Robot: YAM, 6 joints.
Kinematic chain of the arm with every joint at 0, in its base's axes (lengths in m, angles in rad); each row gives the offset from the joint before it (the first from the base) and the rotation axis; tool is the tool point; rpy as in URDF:
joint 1: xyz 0 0 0.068 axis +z
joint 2: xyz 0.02 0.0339 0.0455 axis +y
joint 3: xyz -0.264 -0.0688 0 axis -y
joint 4: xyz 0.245 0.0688 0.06 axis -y
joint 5: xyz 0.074 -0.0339 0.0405 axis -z
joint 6: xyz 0.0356 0 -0.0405 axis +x
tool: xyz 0 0 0 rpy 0 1.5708 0
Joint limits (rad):
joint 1: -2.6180..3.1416
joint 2: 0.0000..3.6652
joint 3: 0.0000..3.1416
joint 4: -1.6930..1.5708
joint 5: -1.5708..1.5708
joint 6: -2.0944..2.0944
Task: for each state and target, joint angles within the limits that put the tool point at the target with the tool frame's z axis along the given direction. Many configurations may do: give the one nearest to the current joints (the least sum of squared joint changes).
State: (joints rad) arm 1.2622 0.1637 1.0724 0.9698 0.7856 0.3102
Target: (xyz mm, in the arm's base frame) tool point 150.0 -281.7 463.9 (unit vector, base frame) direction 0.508 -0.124 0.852
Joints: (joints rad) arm 2.0148 0.0055 1.4806 0.4654 0.4176 0.3102
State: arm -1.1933 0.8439 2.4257 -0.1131 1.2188 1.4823
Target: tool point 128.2 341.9 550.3 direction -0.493 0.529 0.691
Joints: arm -1.9946 0.4571 2.2380 0.1742 0.7299 1.4823
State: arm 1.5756 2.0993 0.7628 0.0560 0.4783 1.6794
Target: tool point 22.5 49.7 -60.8 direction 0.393 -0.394 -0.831
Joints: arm 1.4380 2.6965 0.1668 0.5720 0.4574 1.6794
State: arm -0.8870 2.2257 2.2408 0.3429 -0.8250 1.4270
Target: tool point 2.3 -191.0 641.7 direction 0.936 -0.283 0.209
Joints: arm -1.7406 1.4430 2.0855 0.4045 -1.3270 1.4270
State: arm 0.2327 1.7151 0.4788 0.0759 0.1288 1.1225
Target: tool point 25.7 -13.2 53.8 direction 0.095 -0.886 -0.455
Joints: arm 0.6874 1.7678 0.0019 -0.6261 0.8400 1.1225
